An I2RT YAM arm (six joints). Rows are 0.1 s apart.
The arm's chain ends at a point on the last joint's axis. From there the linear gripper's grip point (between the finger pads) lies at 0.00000 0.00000 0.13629 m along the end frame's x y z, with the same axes.
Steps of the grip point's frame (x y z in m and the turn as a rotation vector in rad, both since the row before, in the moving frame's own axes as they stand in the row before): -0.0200, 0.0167, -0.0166, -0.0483, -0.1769, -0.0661; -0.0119, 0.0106, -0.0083, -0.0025, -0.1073, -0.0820; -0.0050, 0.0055, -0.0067, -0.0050, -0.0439, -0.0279; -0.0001, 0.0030, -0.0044, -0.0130, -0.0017, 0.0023; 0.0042, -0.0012, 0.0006, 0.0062, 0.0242, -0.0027
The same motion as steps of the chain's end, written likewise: 0.0037, 0.0094, -0.0143, -0.0483, -0.1769, -0.0661; 0.0027, 0.0097, -0.0075, -0.0025, -0.1073, -0.0820; 0.0010, 0.0047, -0.0066, -0.0050, -0.0439, -0.0279; 0.0001, 0.0012, -0.0044, -0.0130, -0.0017, 0.0023; 0.0009, -0.0004, 0.0006, 0.0062, 0.0242, -0.0027
